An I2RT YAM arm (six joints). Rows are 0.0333 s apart.
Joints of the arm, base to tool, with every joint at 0 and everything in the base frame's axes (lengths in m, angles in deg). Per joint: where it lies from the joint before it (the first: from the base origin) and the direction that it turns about. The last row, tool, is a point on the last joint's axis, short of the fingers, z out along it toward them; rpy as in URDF.
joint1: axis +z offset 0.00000 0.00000 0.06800
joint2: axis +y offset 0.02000 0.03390 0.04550
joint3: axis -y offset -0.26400 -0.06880 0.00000
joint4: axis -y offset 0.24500 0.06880 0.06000
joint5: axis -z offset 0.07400 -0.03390 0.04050
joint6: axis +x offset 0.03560 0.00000 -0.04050
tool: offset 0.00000 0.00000 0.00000 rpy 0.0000 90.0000 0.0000
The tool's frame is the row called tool.
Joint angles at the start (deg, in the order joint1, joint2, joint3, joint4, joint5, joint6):
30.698, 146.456, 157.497, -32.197, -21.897, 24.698
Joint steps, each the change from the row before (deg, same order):
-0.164, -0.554, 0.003, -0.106, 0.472, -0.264
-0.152, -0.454, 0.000, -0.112, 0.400, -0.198
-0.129, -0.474, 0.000, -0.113, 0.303, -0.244
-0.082, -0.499, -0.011, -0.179, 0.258, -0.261
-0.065, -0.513, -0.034, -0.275, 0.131, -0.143
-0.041, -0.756, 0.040, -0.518, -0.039, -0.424
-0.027, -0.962, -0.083, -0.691, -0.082, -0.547
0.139, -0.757, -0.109, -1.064, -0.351, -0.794
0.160, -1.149, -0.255, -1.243, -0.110, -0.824
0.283, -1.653, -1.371, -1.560, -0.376, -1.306
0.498, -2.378, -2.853, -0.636, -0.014, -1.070
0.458, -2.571, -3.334, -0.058, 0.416, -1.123
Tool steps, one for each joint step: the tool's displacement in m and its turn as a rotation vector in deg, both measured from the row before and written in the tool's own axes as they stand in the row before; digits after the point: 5 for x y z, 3 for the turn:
-0.00380, 0.00134, -0.00416, 0.385, -0.661, -0.376
-0.00315, 0.00088, -0.00346, 0.355, -0.532, -0.272
-0.00315, 0.00121, -0.00352, 0.243, -0.496, -0.331
-0.00296, 0.00165, -0.00350, 0.186, -0.409, -0.344
-0.00269, 0.00177, -0.00347, 0.096, -0.259, -0.194
-0.00384, 0.00336, -0.00525, -0.106, -0.243, -0.508
-0.00415, 0.00405, -0.00623, -0.122, -0.143, -0.604
-0.00152, 0.00415, -0.00431, -0.293, 0.558, -0.690
-0.00278, 0.00559, -0.00651, -0.117, 0.417, -0.750
-0.00006, 0.00585, -0.00622, -0.174, 1.374, -0.938
0.00109, 0.00737, -0.00608, -0.089, 1.197, -0.837
0.00123, 0.00662, -0.00630, 0.251, 0.791, -0.992

